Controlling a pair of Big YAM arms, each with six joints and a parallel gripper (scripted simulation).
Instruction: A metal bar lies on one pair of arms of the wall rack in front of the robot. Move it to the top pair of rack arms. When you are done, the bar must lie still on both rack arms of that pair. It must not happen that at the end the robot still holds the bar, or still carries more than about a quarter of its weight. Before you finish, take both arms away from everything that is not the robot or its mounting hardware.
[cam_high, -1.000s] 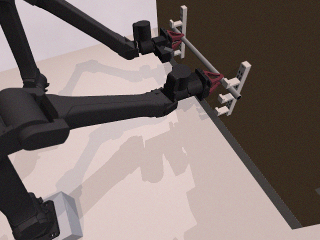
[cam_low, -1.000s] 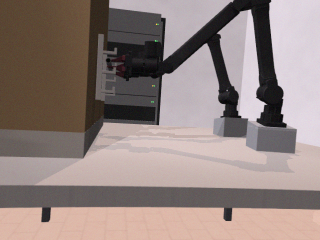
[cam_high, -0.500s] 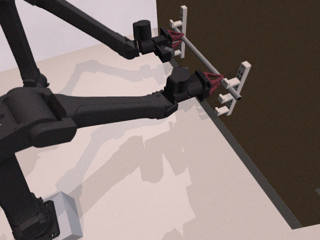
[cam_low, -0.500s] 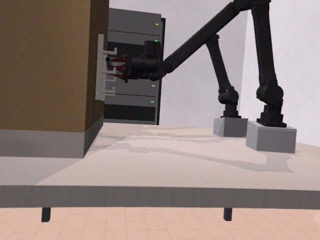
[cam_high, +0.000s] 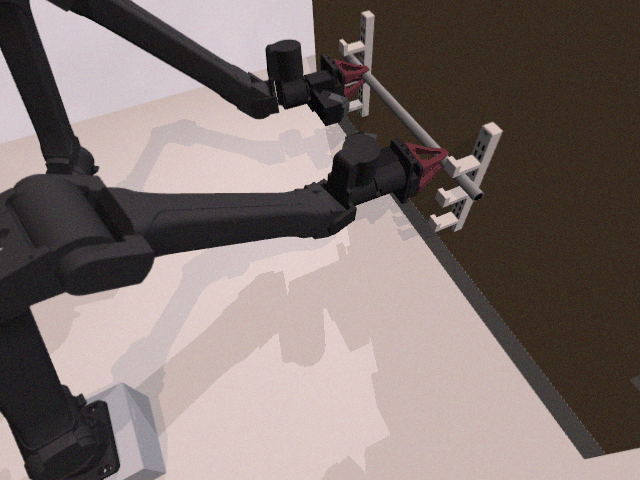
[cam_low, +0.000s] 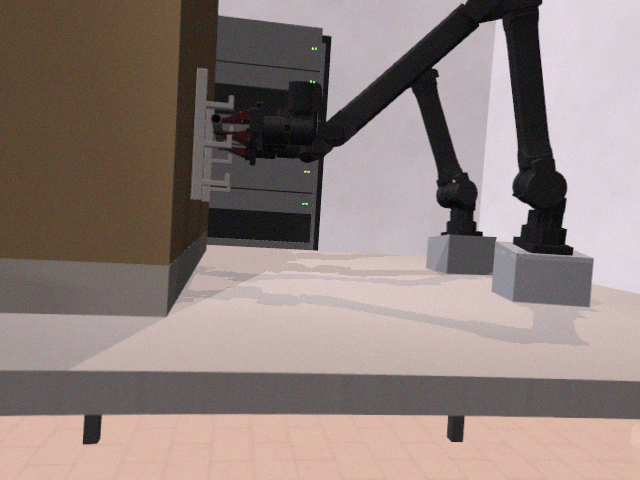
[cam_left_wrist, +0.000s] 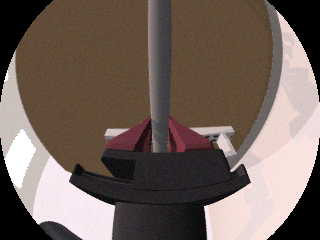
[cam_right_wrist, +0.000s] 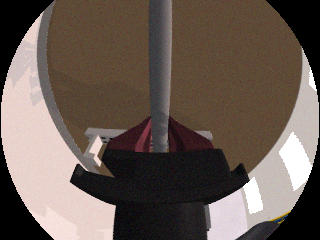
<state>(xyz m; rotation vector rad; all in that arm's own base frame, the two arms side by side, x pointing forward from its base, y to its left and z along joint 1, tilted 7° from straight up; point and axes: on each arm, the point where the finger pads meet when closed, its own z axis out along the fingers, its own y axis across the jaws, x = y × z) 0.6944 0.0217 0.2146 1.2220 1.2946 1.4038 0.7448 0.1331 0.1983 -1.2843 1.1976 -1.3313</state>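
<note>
Right now my right hand is 150 mm to the right of the grey metal bar and 10 mm past it. Also, from my right hand: brown wall (180 mm ahead, 130 mm above, 120 mm to the left).
My left hand is 15 cm to the left of the grey metal bar and 1 cm short of it. Also, from my left hand: brown wall: 21 cm ahead, 18 cm to the right, 13 cm above.
</note>
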